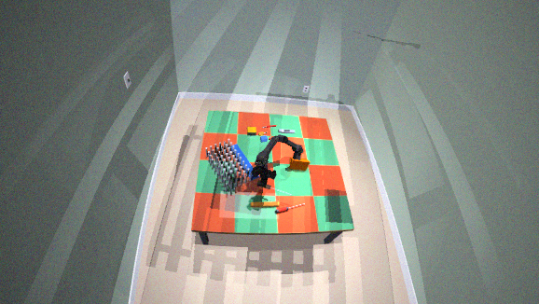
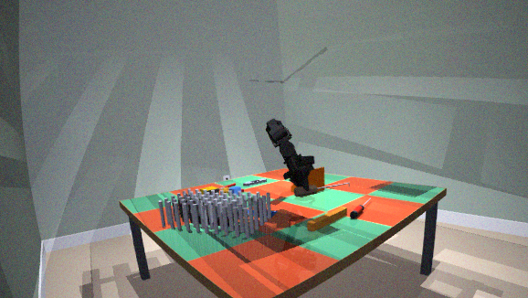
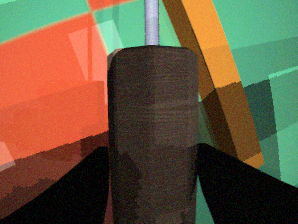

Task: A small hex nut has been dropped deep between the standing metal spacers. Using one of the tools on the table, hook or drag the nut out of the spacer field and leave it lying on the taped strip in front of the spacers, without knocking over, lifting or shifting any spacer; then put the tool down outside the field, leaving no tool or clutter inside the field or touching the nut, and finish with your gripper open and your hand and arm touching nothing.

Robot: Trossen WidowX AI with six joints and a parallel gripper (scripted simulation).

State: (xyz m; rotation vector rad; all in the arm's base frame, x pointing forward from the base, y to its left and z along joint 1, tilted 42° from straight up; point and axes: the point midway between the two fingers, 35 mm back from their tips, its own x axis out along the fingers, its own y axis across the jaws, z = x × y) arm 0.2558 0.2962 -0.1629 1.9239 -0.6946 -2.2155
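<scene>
My gripper tip is now 2 cm past the orange level, 11 cm to the right of it and 9 cm above it. Round my gripper tip: blue block: 6 cm ahead, 56 cm to the right, 9 cm below; yellow block: 18 cm ahead, 64 cm to the right, 9 cm below; blue taped strip: 20 cm ahead, 28 cm to the right, 11 cm below.
</scene>
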